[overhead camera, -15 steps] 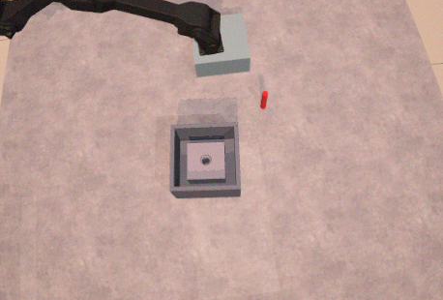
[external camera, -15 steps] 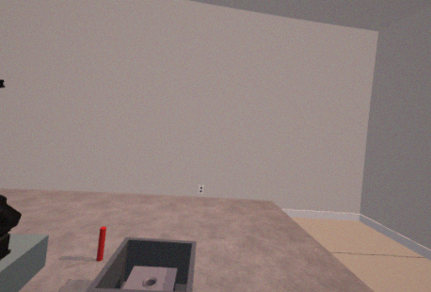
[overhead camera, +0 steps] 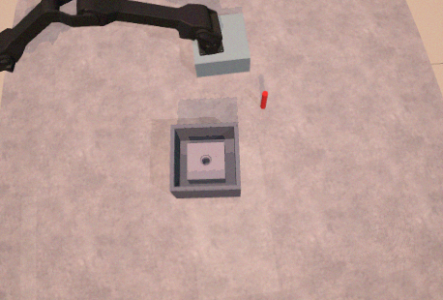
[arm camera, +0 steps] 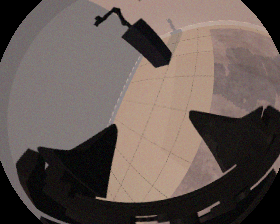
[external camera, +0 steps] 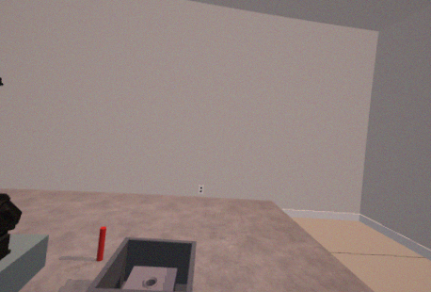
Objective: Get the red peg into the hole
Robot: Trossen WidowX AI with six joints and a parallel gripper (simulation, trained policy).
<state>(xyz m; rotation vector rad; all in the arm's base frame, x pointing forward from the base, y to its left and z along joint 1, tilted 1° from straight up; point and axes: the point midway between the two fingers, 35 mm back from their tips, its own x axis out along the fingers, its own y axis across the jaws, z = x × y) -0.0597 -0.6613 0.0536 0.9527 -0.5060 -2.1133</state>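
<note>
The red peg lies 25 cm ahead of my gripper tip, 80 cm to the left of it and 7 cm below it. Also, from my gripper tip: grey box (39 cm ahead, 63 cm to the left, 9 cm below); then pale plate (39 cm ahead, 63 cm to the left, 7 cm below).
</note>
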